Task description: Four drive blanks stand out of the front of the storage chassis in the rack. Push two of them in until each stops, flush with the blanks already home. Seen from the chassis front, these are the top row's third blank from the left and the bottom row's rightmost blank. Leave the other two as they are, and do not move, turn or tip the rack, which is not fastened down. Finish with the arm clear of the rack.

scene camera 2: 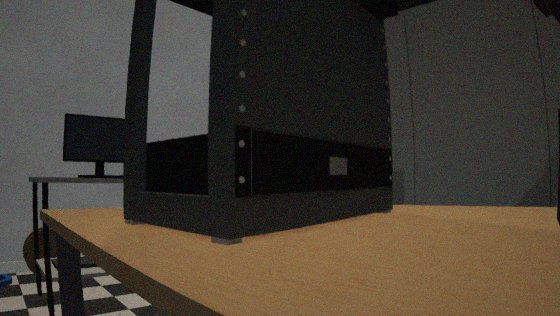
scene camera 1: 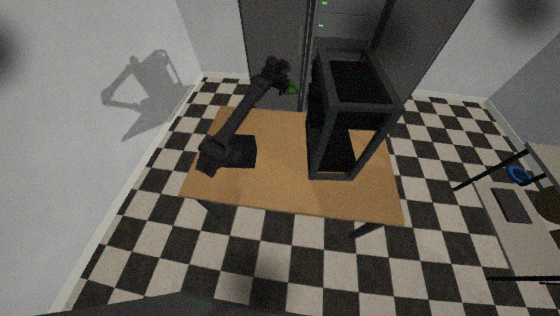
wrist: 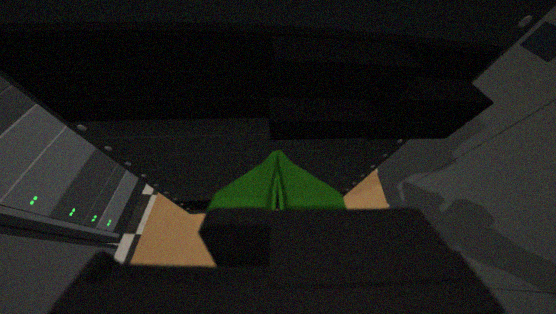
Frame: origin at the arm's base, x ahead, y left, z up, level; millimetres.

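Where they show: gripper, fingertip midpoint: [scene camera 1: 300, 92] [wrist: 277, 157]; arm's base, origin of the base link: [scene camera 1: 236, 153].
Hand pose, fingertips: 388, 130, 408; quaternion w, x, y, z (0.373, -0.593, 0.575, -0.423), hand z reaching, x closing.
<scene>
Things, the pixels of their centre, and the offset from my fingertips, as dx, dy, dz. "spot": a spot on its surface instead. Level surfaces: height alone.
- storage chassis, surface spot: [wrist: 150, 75] spot: +67, +110, +23
- dark blocky shape, surface spot: [wrist: 360, 117] spot: +51, -85, -2
- wooden table, its level: dz -490
- lower black unit with a pale label, surface spot: [scene camera 2: 338, 166] spot: +88, +9, -388
The dark rack [scene camera 1: 365, 107] [scene camera 2: 222, 115] [wrist: 200, 165] stands upright on the table. In the wrist view the storage chassis [wrist: 150, 75] is a near-black band across the upper part of the rack's front. A dark blocky shape [wrist: 360, 117] stands out from the right half of that band, ending in a corner at the right; it is too dark to separate into single blanks or rows. My gripper [scene camera 1: 298, 92] [wrist: 277, 157] is shut and empty, its green fingertips in front of the rack, below the protruding shape in the wrist view. Contact with the rack cannot be made out.
The wooden table [scene camera 1: 270, 190] [scene camera 2: 400, 260] [wrist: 170, 240] carries the rack and the arm's base [scene camera 1: 242, 151]. A tall cabinet [scene camera 1: 275, 30] with green lights stands behind. A lower black unit with a pale label [scene camera 2: 338, 166] sits in the rack's bottom. A side desk [scene camera 1: 485, 200] stands at the right.
</scene>
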